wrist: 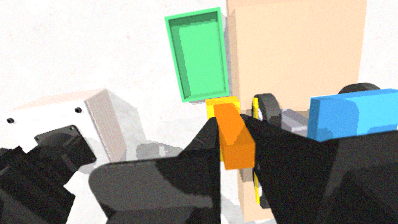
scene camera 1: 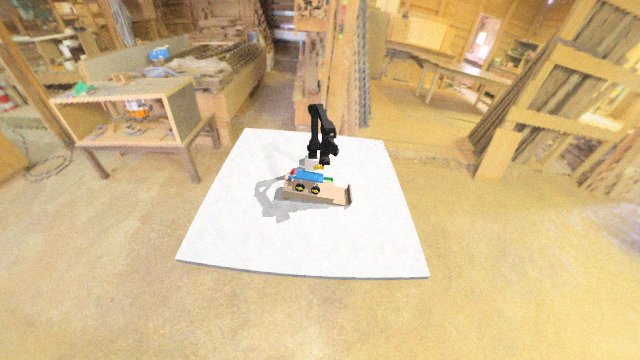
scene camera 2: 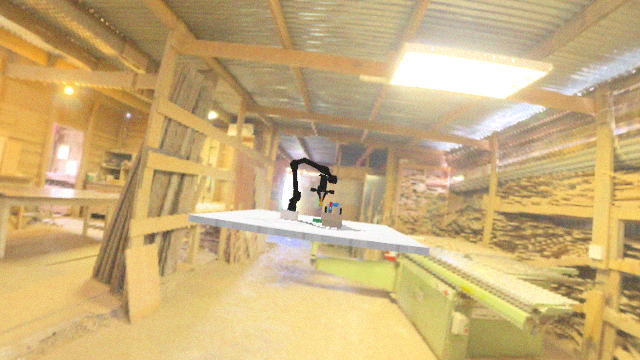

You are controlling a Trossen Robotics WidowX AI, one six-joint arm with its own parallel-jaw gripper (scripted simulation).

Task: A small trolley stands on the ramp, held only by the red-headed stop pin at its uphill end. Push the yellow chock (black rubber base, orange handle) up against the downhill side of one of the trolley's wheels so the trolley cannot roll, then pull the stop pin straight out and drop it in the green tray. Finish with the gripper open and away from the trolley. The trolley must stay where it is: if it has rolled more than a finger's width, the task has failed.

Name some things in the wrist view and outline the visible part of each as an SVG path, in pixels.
My gripper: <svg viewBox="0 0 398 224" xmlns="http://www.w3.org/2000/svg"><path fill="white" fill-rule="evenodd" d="M0 198L1 223L4 201ZM216 117L210 117L189 145L176 157L104 163L94 169L89 174L88 186L107 217L105 224L221 224L221 154L219 127ZM240 114L255 144L254 167L252 168L260 182L269 208L276 219L276 224L398 224L398 129L332 138L319 142L283 130L252 116Z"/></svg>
A yellow chock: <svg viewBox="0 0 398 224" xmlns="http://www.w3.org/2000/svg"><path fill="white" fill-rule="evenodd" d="M206 99L208 119L216 117L218 122L221 162L224 162L225 170L254 167L255 144L240 116L240 101L236 96Z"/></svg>
